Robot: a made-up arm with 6 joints. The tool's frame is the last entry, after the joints. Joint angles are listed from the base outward.
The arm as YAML. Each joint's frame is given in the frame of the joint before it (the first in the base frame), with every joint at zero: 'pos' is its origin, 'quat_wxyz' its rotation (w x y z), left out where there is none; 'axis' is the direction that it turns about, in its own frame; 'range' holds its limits. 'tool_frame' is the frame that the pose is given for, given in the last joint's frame.
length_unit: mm
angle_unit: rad
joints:
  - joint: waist
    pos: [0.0, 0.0, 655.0]
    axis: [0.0, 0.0, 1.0]
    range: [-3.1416, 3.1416]
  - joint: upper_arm
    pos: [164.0, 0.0, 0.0]
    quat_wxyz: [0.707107, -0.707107, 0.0, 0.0]
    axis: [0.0, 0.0, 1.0]
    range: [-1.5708, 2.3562]
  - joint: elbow
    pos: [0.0, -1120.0, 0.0]
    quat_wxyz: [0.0, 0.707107, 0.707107, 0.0]
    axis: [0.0, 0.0, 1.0]
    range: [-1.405, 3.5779]
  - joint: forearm
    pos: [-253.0, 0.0, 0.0]
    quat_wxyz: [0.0, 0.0, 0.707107, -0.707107]
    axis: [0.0, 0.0, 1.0]
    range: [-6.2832, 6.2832]
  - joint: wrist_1
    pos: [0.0, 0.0, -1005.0]
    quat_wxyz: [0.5, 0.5, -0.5, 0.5]
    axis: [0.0, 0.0, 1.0]
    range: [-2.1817, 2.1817]
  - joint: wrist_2
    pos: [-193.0, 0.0, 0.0]
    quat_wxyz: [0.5, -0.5, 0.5, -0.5]
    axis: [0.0, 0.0, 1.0]
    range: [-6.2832, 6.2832]
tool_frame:
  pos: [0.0, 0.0, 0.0]
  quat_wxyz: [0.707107, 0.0, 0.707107, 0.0]
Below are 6 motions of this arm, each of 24 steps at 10 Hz.
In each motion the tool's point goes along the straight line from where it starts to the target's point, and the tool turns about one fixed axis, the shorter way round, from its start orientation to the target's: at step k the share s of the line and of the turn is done. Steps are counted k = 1, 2, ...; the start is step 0. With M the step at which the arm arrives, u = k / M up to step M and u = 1 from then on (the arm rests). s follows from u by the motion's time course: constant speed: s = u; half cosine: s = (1 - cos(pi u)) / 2; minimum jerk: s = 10 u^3 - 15 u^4 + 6 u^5.
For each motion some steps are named. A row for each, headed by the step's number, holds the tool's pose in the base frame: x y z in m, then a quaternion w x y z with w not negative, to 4 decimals.
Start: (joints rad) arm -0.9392 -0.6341 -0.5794 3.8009 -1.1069 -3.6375
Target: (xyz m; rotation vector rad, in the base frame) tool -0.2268 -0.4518 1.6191 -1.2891 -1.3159 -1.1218
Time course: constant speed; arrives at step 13
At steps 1, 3, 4, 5, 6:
1: 0.3714 -0.4009 1.9760 0.8531 -0.3027 -0.3965 -0.1530
3: 0.2717 -0.4094 1.9166 0.8057 -0.3489 -0.4302 -0.2101
4: 0.2218 -0.4137 1.8868 0.7792 -0.3708 -0.4457 -0.2379
5: 0.1720 -0.4179 1.8571 0.7511 -0.3920 -0.4602 -0.2653
6: 0.1221 -0.4221 1.8273 0.7214 -0.4123 -0.4737 -0.2920

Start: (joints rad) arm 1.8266 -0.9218 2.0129 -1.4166 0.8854 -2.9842
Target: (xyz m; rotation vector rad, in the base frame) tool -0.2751 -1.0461 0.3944 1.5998 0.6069 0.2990
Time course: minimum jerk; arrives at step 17
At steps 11, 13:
11: -0.0604 -1.2243 0.6099 0.7087 0.6810 0.1757 0.0566
13: -0.1957 -1.1120 0.4741 0.6706 0.6964 0.2336 0.1040

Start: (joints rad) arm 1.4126 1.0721 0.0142 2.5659 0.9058 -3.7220
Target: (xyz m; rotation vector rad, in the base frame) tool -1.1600 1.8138 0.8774 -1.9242 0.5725 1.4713
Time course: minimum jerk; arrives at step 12
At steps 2, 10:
2: 0.1549 1.7996 0.2943 0.4907 -0.1969 0.8415 0.1112
10: -1.1116 1.8133 0.8559 0.3341 -0.7229 0.2492 0.5511

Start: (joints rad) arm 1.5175 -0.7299 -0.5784 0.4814 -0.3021 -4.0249
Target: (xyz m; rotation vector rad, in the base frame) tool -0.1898 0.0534 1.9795 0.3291 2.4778 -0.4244
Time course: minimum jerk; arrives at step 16
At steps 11, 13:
11: -0.1455 0.1446 1.9596 0.2311 0.2606 0.9216 -0.1714
13: -0.1778 0.0781 1.9741 0.2809 0.1614 0.9319 -0.1633

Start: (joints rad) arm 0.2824 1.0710 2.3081 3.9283 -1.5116 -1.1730
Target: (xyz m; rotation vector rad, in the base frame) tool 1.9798 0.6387 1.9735 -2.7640 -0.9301 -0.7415
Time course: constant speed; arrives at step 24
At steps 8, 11, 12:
8: 1.3468 0.5069 2.1775 0.0560 0.5487 0.5427 0.6334
11: 1.4655 0.5316 2.1393 0.0333 0.6378 0.5118 0.5746
12: 1.5050 0.5398 2.1265 0.0256 0.6657 0.5000 0.5533

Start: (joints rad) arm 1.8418 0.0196 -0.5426 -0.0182 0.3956 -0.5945
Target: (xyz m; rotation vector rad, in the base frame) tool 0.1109 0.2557 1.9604 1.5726 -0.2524 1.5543
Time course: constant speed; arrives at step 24
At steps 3, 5, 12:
3: -0.3039 1.1801 1.4885 0.5928 0.1917 0.2412 0.7441
5: -0.2644 1.0920 1.5335 0.5870 0.2395 0.2104 0.7441
12: -0.1261 0.7839 1.6908 0.5521 0.3996 0.0978 0.7252

